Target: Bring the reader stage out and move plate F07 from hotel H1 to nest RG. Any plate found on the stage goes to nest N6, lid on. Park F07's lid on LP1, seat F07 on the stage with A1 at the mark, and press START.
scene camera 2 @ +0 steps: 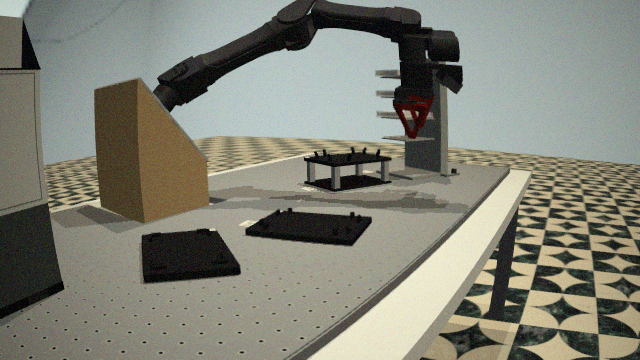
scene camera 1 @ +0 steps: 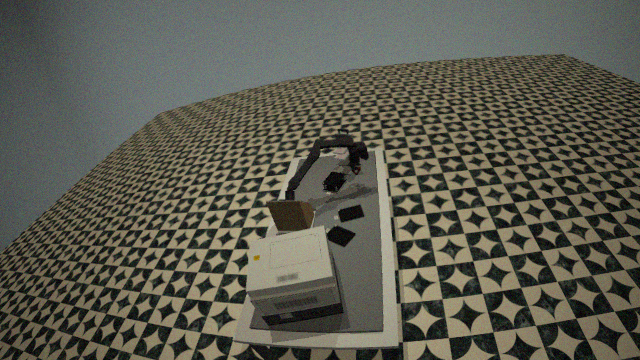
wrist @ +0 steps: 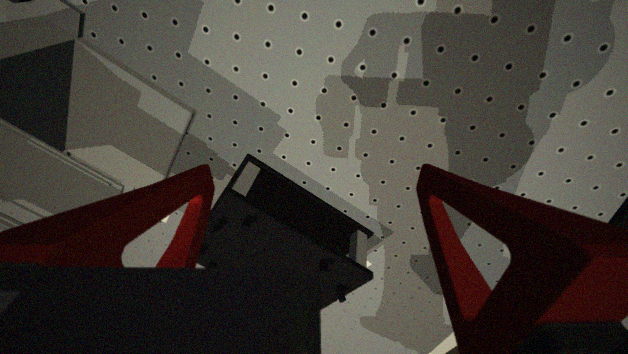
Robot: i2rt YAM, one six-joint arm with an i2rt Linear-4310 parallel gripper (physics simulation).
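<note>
My gripper is open and empty, pointing down in front of hotel H1, the upright rack at the back right. Pale plates show on its upper shelves; labels are unreadable, so I cannot tell which is F07. A raised black stand on light posts is below and beside the gripper. Two low black nests lie nearer scene camera 2. The white reader stands at the near end; its stage does not show.
A tan wedge-shaped box stands between the reader and the arm's base. The grey perforated table top has a white border. The arm reaches over the table, high above the low nests. Its shadow falls near the raised stand.
</note>
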